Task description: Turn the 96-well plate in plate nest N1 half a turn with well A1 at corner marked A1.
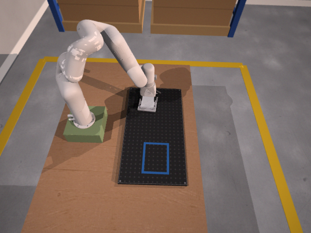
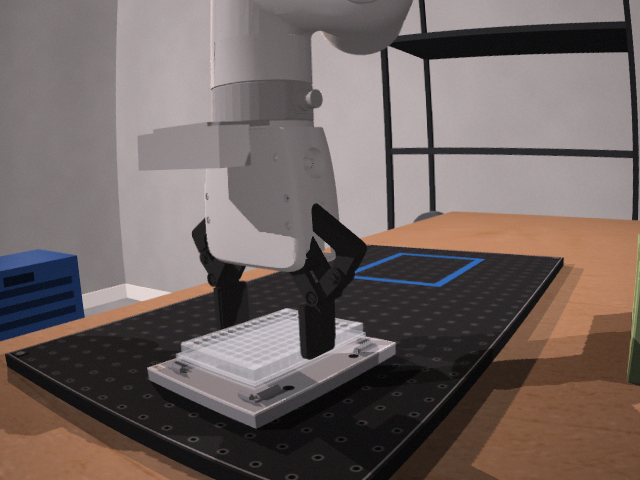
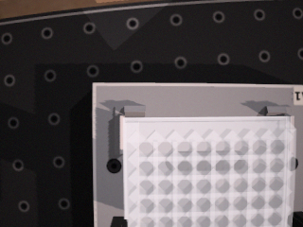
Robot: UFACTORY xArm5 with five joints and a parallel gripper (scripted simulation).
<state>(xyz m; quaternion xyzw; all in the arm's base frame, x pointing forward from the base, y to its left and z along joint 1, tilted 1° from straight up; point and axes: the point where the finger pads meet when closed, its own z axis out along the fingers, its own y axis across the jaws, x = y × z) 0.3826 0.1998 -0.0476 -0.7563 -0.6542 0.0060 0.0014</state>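
The grey plate nest lies 30 mm below my hand. Round my hand: 96-well plate 10 mm below; A1 label 70 mm to the left, 60 mm ahead, 20 mm below.
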